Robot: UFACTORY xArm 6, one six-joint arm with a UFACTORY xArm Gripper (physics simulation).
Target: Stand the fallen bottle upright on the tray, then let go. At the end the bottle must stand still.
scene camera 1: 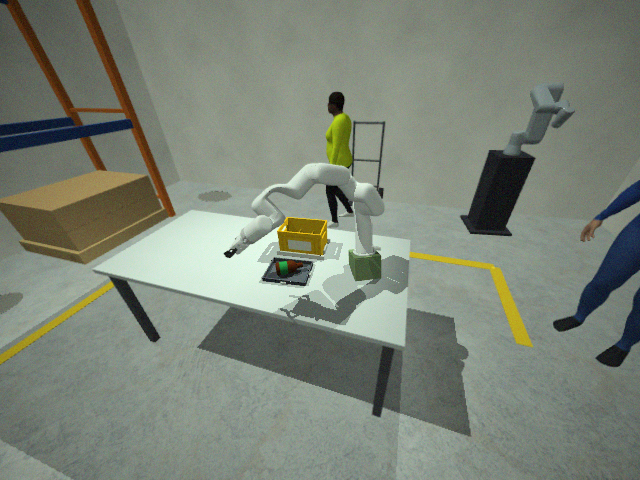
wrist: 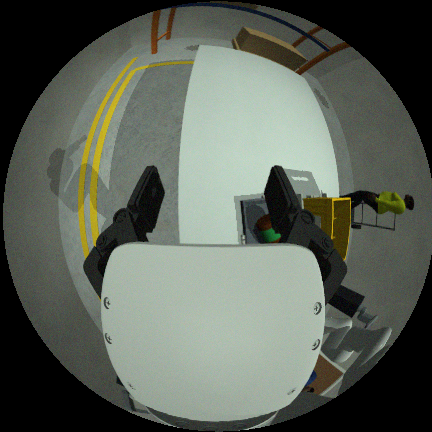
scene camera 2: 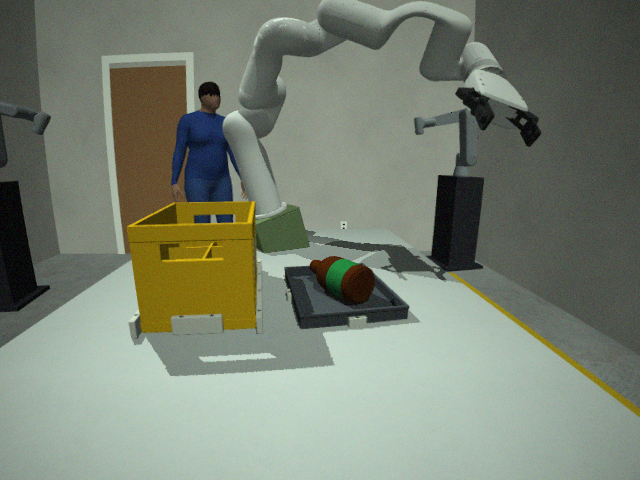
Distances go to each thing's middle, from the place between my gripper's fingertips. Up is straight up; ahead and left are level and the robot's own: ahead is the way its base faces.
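My gripper in sight: far above the dark tray (scene camera 2: 315, 307), some way to the left of it, some way past it. Yellow crate (scene camera 2: 180, 268), from my hand: far to the right, some way below, some way behind.
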